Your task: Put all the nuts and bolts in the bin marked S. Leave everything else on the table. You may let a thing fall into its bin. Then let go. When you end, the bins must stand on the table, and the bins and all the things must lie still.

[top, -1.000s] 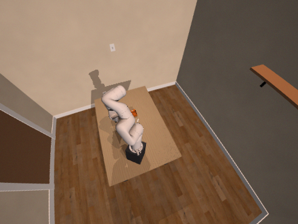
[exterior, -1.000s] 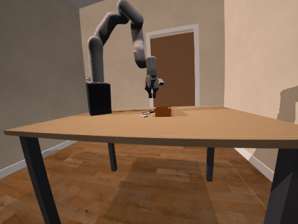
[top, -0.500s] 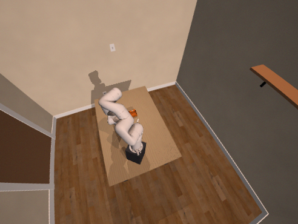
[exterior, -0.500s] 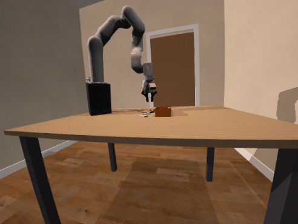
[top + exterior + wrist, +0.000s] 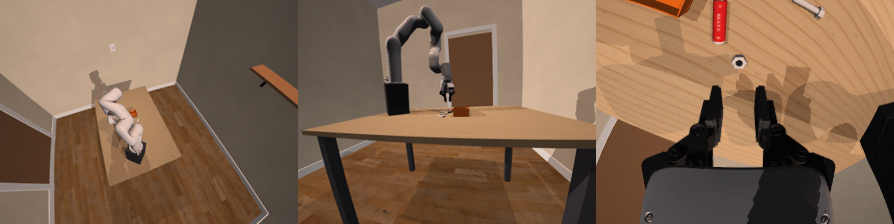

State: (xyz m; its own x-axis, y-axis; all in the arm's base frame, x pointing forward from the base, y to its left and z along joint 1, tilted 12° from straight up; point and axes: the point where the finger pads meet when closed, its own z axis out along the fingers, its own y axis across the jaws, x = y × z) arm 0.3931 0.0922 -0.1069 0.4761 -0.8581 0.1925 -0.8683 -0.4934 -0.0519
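Right now my hand is 90 mm above the grey nut. Also, from my hand: grey metal bolt (100 mm to the right, 80 mm below, 30 mm behind); then red cylinder (80 mm below, 40 mm to the right, 40 mm ahead); then dark cylinder (120 mm to the right, 90 mm below, 30 mm ahead).
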